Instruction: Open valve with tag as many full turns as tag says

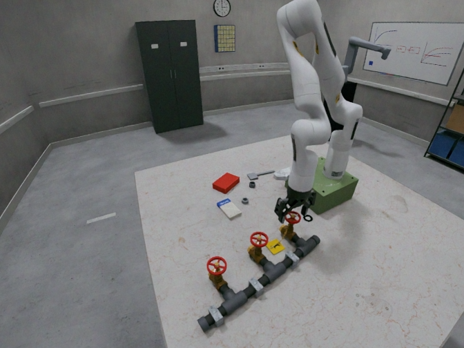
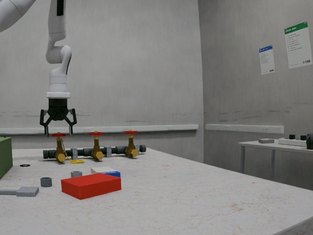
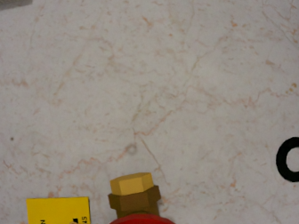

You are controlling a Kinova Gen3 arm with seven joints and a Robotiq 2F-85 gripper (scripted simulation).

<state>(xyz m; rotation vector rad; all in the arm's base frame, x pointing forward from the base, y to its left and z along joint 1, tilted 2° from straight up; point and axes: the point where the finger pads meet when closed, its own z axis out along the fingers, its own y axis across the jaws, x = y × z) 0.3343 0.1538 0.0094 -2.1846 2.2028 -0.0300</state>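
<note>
Right now the yellow tag is 11 cm below my hand, 8 cm ahead of it and 2 cm to the left of it. Round my hand: red block (40 cm to the right, 10 cm ahead, 9 cm below); then white-and-blue box (23 cm to the right, 15 cm ahead, 10 cm below); then grey flat tool (42 cm to the right, 10 cm below, 9 cm behind).
</note>
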